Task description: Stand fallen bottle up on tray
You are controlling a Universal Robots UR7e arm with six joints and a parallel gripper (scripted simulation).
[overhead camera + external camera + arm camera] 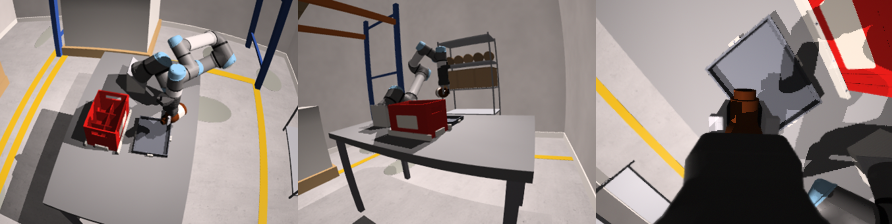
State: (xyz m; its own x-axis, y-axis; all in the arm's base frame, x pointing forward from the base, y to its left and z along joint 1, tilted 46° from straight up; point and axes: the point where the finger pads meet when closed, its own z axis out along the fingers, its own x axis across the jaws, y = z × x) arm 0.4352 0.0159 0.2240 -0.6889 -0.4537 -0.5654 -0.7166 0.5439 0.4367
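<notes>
The bottle lies 40 mm behind my hand, 30 mm to the left of it and 10 mm below it. From my hand the other things lie so: tray 190 mm below, 50 mm to the right, 30 mm behind; red crate 310 mm to the right, 120 mm below, 50 mm behind.
</notes>
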